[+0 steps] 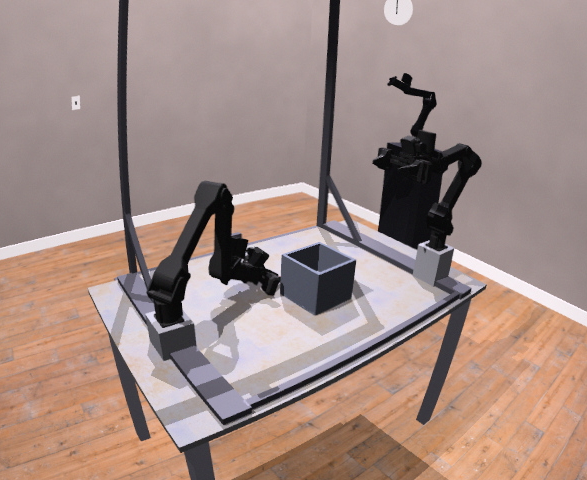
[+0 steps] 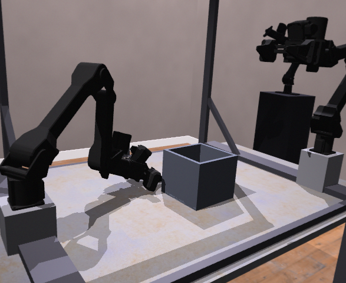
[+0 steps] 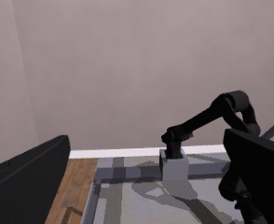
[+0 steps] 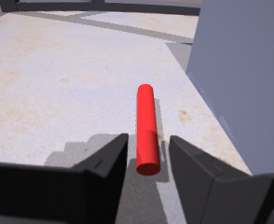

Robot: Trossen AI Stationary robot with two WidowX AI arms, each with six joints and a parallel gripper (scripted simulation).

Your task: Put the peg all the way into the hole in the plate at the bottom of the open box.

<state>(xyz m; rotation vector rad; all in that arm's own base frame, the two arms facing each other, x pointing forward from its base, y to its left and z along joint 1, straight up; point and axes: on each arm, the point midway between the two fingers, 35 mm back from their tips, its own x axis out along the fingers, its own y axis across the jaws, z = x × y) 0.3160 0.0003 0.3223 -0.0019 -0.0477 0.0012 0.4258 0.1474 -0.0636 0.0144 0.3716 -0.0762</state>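
Right now my right hand is 6 cm to the right of the red peg and 2 cm above it. The rest, counted from my right hand: plate: 13 cm ahead, 9 cm to the left, 2 cm above.
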